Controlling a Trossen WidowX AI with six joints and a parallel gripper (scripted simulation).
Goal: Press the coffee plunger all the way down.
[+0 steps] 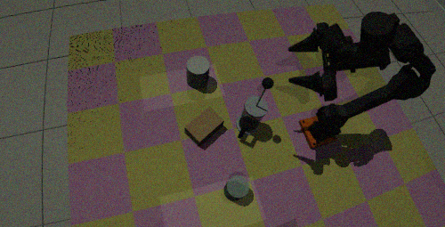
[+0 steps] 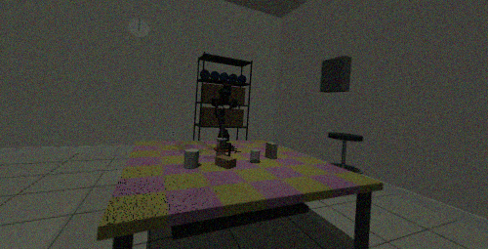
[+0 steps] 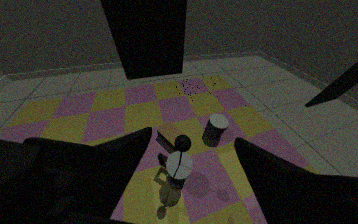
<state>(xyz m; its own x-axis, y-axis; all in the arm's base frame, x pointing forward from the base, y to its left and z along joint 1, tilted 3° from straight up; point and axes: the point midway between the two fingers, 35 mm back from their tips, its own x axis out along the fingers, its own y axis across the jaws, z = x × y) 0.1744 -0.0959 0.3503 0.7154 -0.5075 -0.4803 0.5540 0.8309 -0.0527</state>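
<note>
The coffee press is 220 mm below my gripper tip and 40 mm ahead of it. Also, from my gripper tip: tan box: 320 mm below, 180 mm ahead, 50 mm to the right; pale cup: 310 mm below, 180 mm ahead, 170 mm to the left.
</note>
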